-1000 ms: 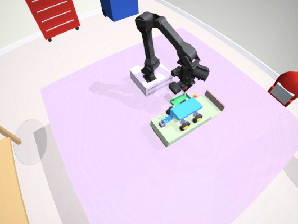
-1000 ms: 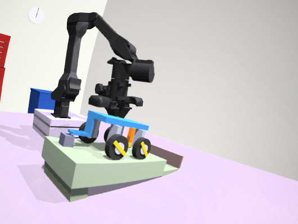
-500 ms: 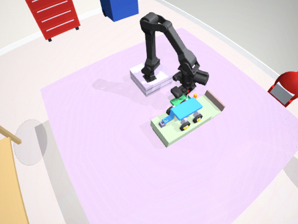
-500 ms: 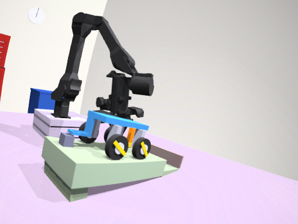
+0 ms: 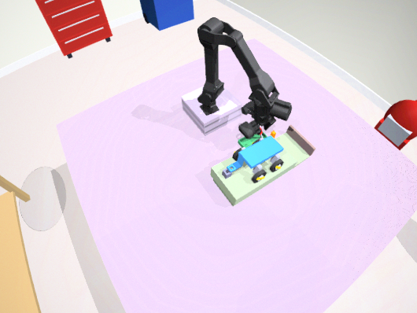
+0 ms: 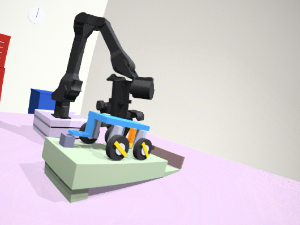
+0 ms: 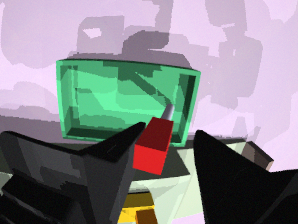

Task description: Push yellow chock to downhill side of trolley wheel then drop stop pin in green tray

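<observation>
Right now my gripper tip is 60 mm above the green tray and 30 mm to the left of it. Round my gripper tip: red-headed stop pin 10 mm below; pale green ramp 130 mm ahead, 120 mm to the right, 10 mm below; yellow chock 70 mm ahead, 30 mm to the right, 30 mm above.
</observation>
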